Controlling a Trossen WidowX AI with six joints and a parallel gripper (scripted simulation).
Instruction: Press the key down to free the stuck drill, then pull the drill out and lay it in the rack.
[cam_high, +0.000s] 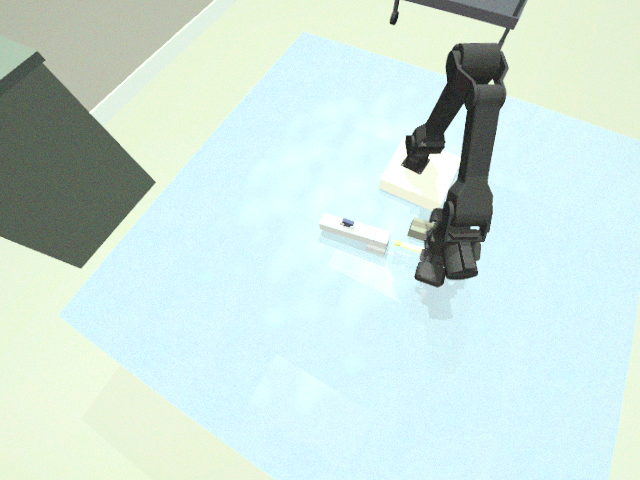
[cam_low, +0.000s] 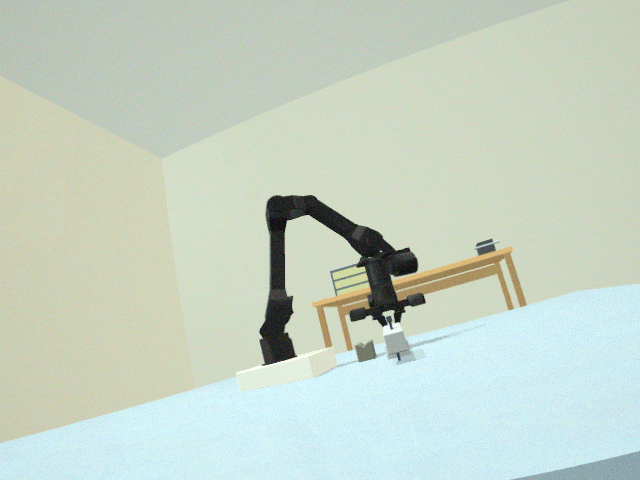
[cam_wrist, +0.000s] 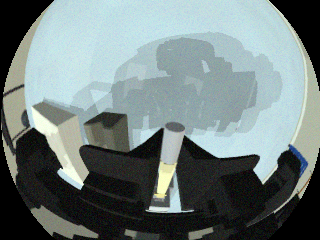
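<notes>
The pale drill is 1 cm ahead of my gripper tip, 4 cm to the right of it and 3 cm above it. Also, from my gripper tip: small grey-brown rack 7 cm behind, 4 cm to the right; then small dark key 5 cm ahead, 21 cm to the right, 3 cm above.
</notes>
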